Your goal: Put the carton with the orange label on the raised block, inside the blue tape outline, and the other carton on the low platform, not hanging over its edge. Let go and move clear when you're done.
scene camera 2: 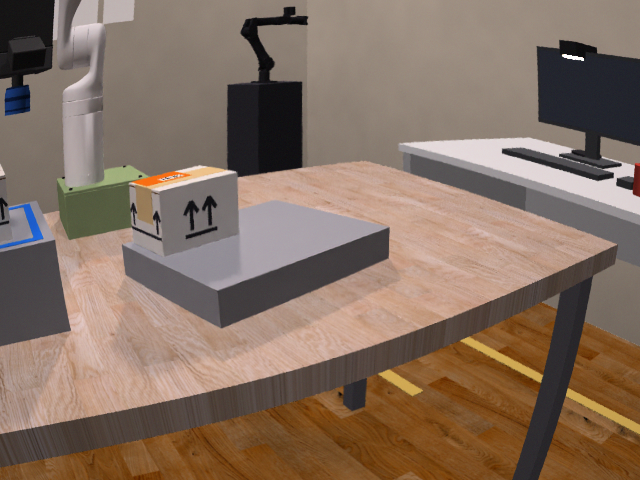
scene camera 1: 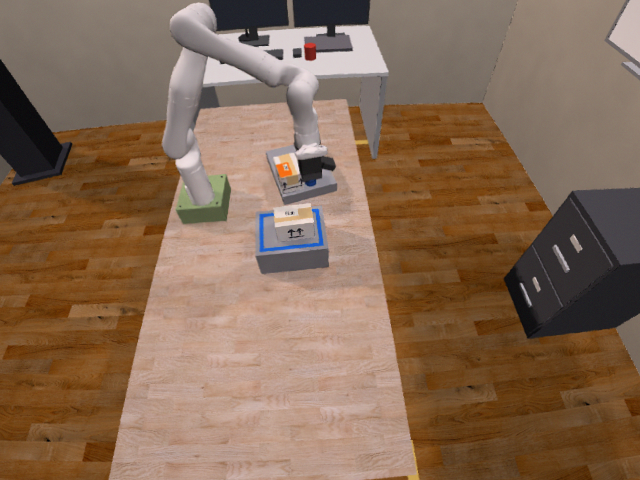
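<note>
The carton with the orange label [scene camera 1: 287,170] [scene camera 2: 199,211] stands upright at one end of the low platform [scene camera 1: 321,188] [scene camera 2: 299,232], close to its edge. The other carton [scene camera 1: 293,226] [scene camera 2: 3,186] has a plain top with tan tape and stands on the raised block [scene camera 1: 294,260] [scene camera 2: 31,289]. Its visible base lies within the blue tape outline [scene camera 1: 262,232] [scene camera 2: 34,222]; its far side is hidden. My suction gripper [scene camera 1: 310,182] [scene camera 2: 17,100] points down with its blue cup free and holds no carton. It hangs in the air, apart from both cartons.
The green arm base [scene camera 1: 204,210] [scene camera 2: 95,211] stands beside the block and platform. A white desk [scene camera 1: 341,64] [scene camera 2: 465,155] with monitors and a red cup [scene camera 1: 310,51] stands behind the table. A dark cabinet [scene camera 1: 563,263] stands at the right in scene camera 1.
</note>
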